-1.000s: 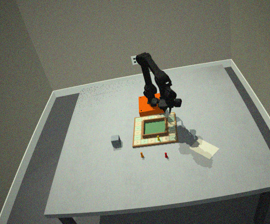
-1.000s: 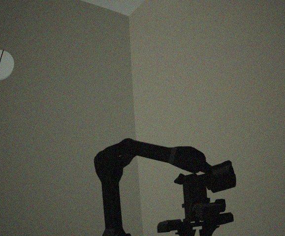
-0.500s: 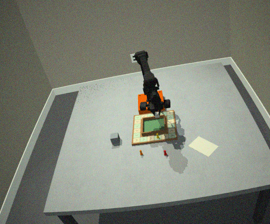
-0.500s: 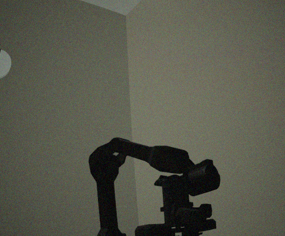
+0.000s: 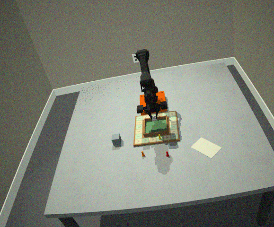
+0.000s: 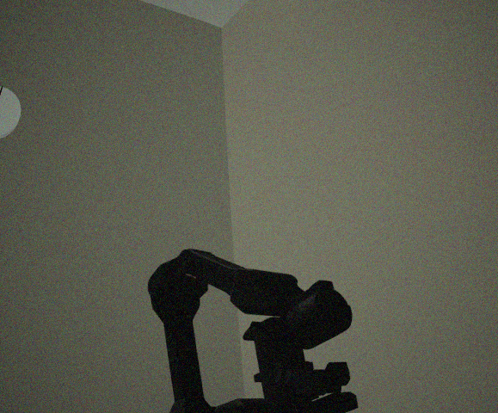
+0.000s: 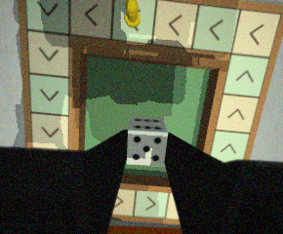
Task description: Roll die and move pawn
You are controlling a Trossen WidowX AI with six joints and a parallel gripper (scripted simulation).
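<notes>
Right now my gripper tip is 10 cm short of the yellow pawn, 4 cm to the right of it and 6 cm above it. Round my gripper tip: green tray (1 cm behind, 8 cm below); orange pawn (23 cm ahead, 5 cm to the right, 7 cm below); white die (right at my gripper tip).
</notes>
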